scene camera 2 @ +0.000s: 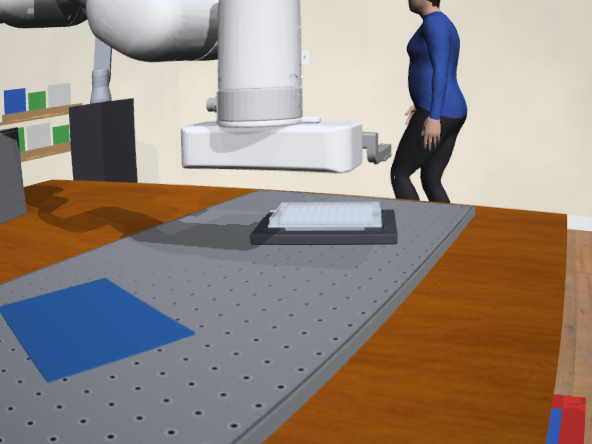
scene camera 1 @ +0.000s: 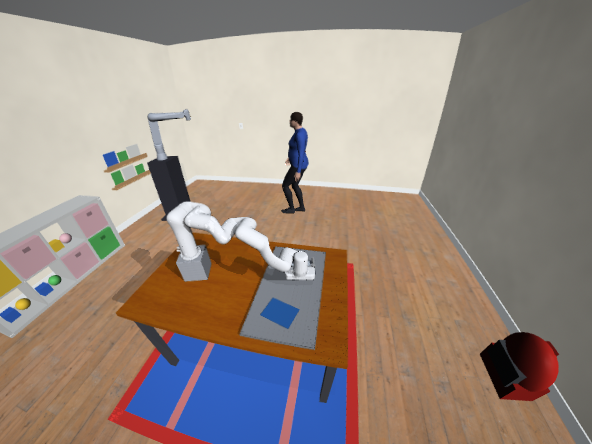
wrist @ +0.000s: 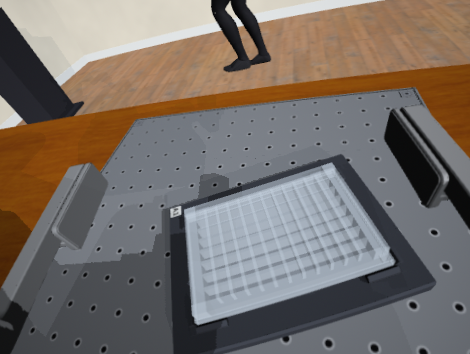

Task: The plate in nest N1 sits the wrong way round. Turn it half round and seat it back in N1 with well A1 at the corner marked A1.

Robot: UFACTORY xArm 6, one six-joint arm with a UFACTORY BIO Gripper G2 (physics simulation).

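A clear well plate (scene camera 2: 325, 216) (wrist: 285, 240) lies flat in the dark nest (scene camera 2: 325, 238) (wrist: 300, 314). A white A1 label (wrist: 175, 212) is on the nest's upper left corner in the wrist view. Which corner of the plate carries well A1 is too small to tell. My gripper (wrist: 248, 182) is open and empty, above the plate, with one finger out to either side of it in the wrist view. The plate and nest are hidden behind the gripper and arm in scene camera 1. In scene camera 2 there is a gap between gripper body and plate.
The nest stands on a grey perforated board (scene camera 1: 306, 320) (scene camera 2: 300, 300) (wrist: 250, 125) on the wooden table (scene camera 1: 230, 300) (scene camera 2: 400, 350). A flat blue square (scene camera 1: 280, 313) (scene camera 2: 95, 327) lies on the board. A person (scene camera 1: 298, 155) (scene camera 2: 437, 75) stands on the floor beyond the table.
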